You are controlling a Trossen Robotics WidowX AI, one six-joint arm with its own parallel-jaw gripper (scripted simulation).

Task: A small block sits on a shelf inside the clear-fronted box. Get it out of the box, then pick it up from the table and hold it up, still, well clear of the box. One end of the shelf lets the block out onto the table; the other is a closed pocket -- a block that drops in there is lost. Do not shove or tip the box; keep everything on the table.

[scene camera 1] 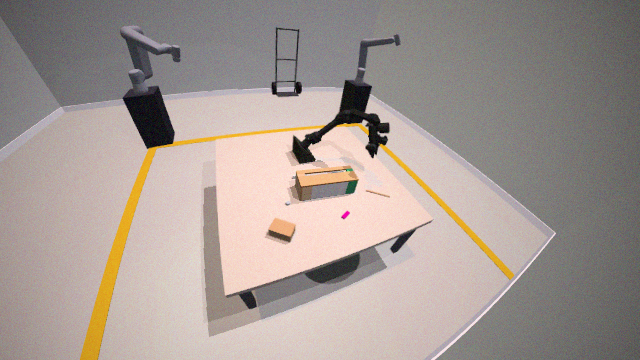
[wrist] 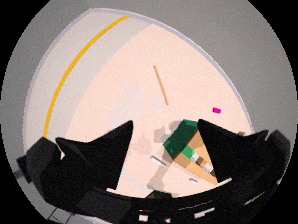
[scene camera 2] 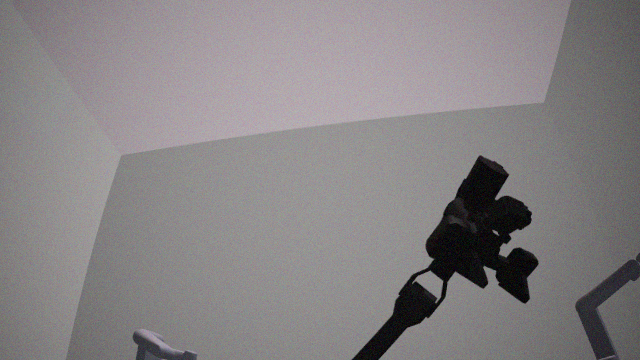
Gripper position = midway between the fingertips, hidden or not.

In view: my gripper (scene camera 2: 506,294).
My gripper shows as well in the wrist view (wrist: 166,123).
